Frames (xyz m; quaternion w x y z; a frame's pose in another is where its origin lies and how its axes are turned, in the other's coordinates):
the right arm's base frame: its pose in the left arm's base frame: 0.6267 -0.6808 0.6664 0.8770 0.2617 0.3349 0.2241
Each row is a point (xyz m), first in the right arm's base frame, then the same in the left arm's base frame.
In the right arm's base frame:
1: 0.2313 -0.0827 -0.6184
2: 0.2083 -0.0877 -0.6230
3: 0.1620 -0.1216 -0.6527
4: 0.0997 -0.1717 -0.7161
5: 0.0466 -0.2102 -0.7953
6: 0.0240 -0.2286 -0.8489
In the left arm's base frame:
1: 0.3651 -0.4214 0.1123
2: 0.3474 -0.4368 0.1171
3: 0.3026 -0.4798 0.0993
4: 0.2268 -0.5339 0.0576
5: 0.1435 -0.5689 0.0085
6: 0.0945 -0.5792 -0.0263

